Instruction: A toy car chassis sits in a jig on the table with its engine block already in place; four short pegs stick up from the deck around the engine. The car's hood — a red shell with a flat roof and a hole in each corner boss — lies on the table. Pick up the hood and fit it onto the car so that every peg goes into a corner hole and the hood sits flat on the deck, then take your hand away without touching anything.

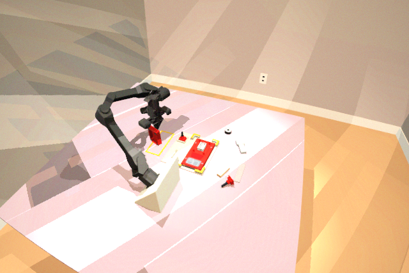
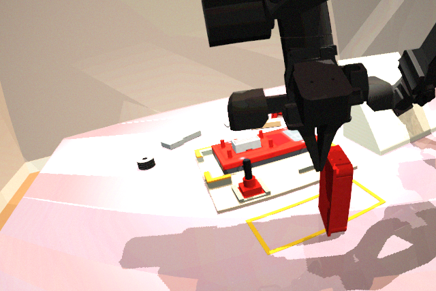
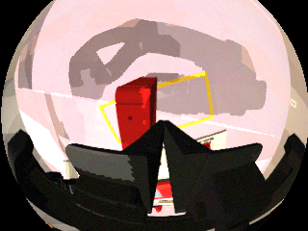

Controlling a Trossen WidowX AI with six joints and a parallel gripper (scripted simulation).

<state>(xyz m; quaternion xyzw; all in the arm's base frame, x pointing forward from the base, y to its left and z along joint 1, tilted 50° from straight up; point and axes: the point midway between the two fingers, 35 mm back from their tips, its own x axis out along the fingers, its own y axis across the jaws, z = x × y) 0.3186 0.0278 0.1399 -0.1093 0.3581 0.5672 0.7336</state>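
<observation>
My gripper tip is now 20 mm past the red hood, 10 mm to the right of it and 30 mm above it. The rest, counted from my gripper tip: engine block: 10 mm behind, 250 mm to the right, 60 mm below; then black wheel: 180 mm ahead, 360 mm to the right, 70 mm below; then wooden strip: 120 mm behind, 400 mm to the right, 70 mm below.
</observation>
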